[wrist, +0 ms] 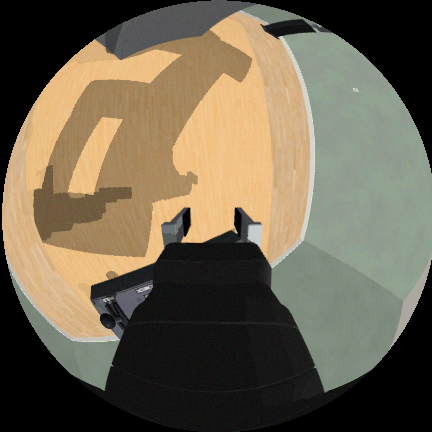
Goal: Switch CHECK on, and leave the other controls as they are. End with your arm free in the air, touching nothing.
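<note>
A dark control panel (137, 292) shows in part at the lower left of the wrist view, largely hidden behind the gripper's black body. A black round knob (107, 320) on a slotted slider stands at its left end, with small light labels near it that are too small to read. No control that can be told as CHECK shows. My gripper (211, 215) is open, with nothing between its fingers. It hangs in the air above the far edge of the panel.
A light wooden table top (220, 150) lies beneath, with the arm's shadow across it. A dark grey block-like body (165, 27) shows at the top left. A black object (292, 28) shows at the top right, near the green floor (365, 165).
</note>
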